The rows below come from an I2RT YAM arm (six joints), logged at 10 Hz.
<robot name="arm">
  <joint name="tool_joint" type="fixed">
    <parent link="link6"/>
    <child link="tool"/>
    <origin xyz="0 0 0" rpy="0 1.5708 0"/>
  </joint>
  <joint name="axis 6" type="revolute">
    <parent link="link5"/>
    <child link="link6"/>
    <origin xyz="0.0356 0 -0.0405"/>
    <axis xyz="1 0 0"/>
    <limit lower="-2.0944" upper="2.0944"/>
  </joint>
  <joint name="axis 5" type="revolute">
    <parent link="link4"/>
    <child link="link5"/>
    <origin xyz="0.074 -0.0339 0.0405"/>
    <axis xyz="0 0 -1"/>
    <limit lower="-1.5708" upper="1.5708"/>
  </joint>
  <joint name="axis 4" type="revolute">
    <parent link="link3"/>
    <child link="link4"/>
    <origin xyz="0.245 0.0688 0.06"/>
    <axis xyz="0 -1 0"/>
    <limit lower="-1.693" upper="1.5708"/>
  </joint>
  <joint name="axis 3" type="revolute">
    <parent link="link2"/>
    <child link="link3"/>
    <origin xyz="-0.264 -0.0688 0"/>
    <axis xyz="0 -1 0"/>
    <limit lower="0" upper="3.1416"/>
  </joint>
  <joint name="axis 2" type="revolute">
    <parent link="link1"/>
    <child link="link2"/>
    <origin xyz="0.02 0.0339 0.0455"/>
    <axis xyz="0 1 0"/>
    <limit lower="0" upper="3.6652"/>
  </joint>
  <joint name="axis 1" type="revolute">
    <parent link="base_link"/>
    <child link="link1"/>
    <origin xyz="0 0 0.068"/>
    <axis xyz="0 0 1"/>
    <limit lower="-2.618" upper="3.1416"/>
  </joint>
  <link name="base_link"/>
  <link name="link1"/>
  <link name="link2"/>
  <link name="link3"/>
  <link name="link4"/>
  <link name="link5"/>
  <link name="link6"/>
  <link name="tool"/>
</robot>
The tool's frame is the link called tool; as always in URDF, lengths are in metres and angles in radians.
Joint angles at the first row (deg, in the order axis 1, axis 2, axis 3, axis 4, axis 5, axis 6):
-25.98 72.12 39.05 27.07 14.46 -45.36
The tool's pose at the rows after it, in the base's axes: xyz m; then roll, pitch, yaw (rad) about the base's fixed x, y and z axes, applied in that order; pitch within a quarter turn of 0, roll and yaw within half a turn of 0:
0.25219 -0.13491 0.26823 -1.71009 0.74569 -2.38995
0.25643 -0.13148 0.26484 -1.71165 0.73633 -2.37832
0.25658 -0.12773 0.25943 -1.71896 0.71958 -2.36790
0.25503 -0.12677 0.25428 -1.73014 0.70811 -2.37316
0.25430 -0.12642 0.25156 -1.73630 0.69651 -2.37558
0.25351 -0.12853 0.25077 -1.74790 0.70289 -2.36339
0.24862 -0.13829 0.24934 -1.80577 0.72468 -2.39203
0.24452 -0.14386 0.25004 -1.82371 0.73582 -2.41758
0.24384 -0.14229 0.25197 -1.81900 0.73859 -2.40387
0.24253 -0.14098 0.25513 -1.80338 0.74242 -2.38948
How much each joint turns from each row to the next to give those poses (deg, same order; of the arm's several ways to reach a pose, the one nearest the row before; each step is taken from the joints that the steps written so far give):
-0.30 0.43 -0.11 0.48 0.68 -0.05
1.02 0.88 -0.18 0.92 0.35 -0.46
0.68 0.08 -1.07 0.74 -0.11 -0.83
0.05 0.01 -1.00 0.44 -0.02 -0.46
0.00 0.04 -0.48 0.17 -0.03 -0.54
-0.68 0.02 0.02 -0.41 -1.86 0.28
-2.62 -0.17 0.59 -3.02 -3.43 1.53
-1.49 -0.38 0.22 -1.22 -0.85 0.72
0.15 -0.54 0.00 -0.31 -0.46 0.00
0.09 -0.72 -0.02 0.00 -0.13 -0.02

